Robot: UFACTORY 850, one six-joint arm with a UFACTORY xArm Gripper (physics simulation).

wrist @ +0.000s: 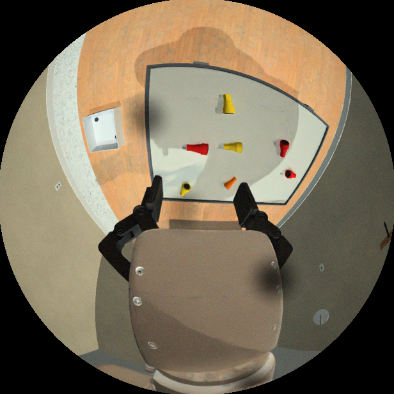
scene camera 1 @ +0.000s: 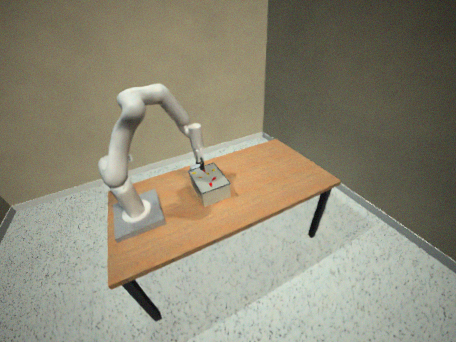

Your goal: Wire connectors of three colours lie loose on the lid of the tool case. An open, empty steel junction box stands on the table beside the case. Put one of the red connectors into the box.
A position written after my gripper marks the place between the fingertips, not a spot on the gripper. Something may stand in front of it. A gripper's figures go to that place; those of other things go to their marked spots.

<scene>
My gripper (wrist: 200, 188) is 14 cm from the lens. A tool case (wrist: 183, 101) is 16 cm from the lens. A steel junction box (wrist: 103, 129): 38 cm from the lens. The marked spots on the tool case and the steel junction box are 26 cm apart.
</scene>
